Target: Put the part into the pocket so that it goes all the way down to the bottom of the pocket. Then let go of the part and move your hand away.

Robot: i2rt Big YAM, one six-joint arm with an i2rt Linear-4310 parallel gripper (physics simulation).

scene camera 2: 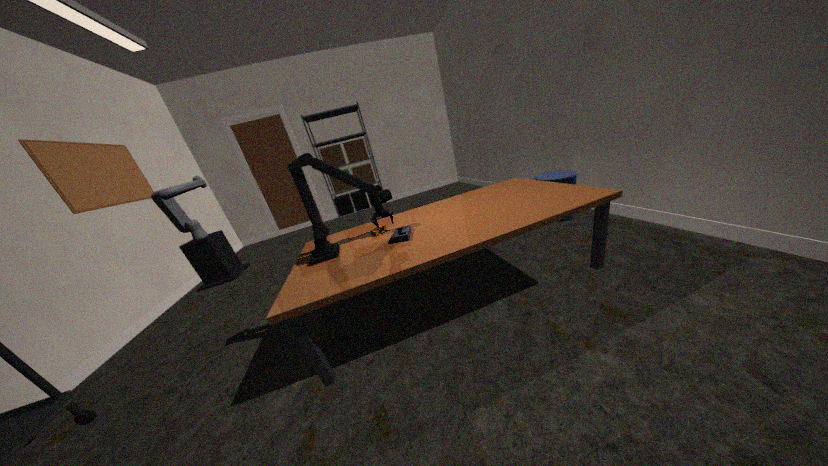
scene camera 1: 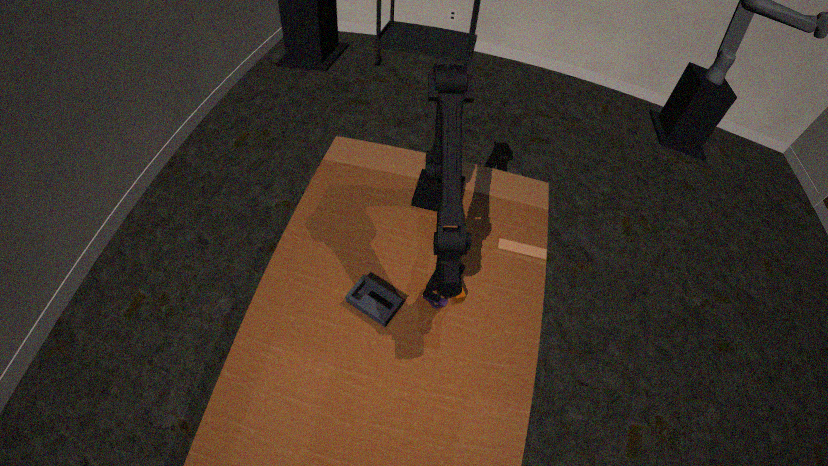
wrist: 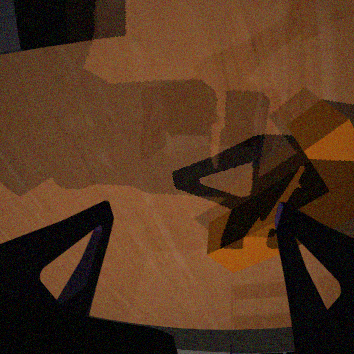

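Where they show: gripper, fingertip midpoint: [scene camera 2: 386, 226] [wrist: 191, 210]; arm's base, origin of the base link: [scene camera 2: 324, 251] [scene camera 1: 439, 189].
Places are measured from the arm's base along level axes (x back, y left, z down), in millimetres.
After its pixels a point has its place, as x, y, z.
Observation:
The part [scene camera 1: 460, 295] @(-378, 149, -1) [scene camera 2: 379, 231] @(-339, 107, 21) [wrist: 332, 144] @(-319, 68, -2) is orange and lies on the table. In the wrist view it is at the right, partly under finger shadows and partly hidden by the right finger. My gripper [scene camera 1: 446, 299] @(-391, 96, -2) [scene camera 2: 384, 222] @(-391, 96, -2) [wrist: 191, 210] @(-391, 96, -2) is open, with nothing between its fingers. It is low over the table, with its right finger beside and over the part. The grey block with the pocket [scene camera 1: 366, 311] @(-503, -96, -2) [scene camera 2: 400, 234] @(-452, -51, 25) [wrist: 7, 25] @(-441, -20, -8) lies to the left of the gripper in scene camera 1. A slot shows inside it, and it is apart from the part.
The wooden table [scene camera 1: 347, 393] @(-743, -78, 28) [scene camera 2: 498, 208] @(-1065, -131, 28) carries the arm's base [scene camera 2: 324, 252] @(-9, -52, -12). A pale strip [scene camera 1: 522, 248] is at the table's right side in scene camera 1. Another grey arm [scene camera 1: 732, 49] [scene camera 2: 176, 214] on a dark pedestal and a shelf unit [scene camera 2: 338, 137] stand away from the table.

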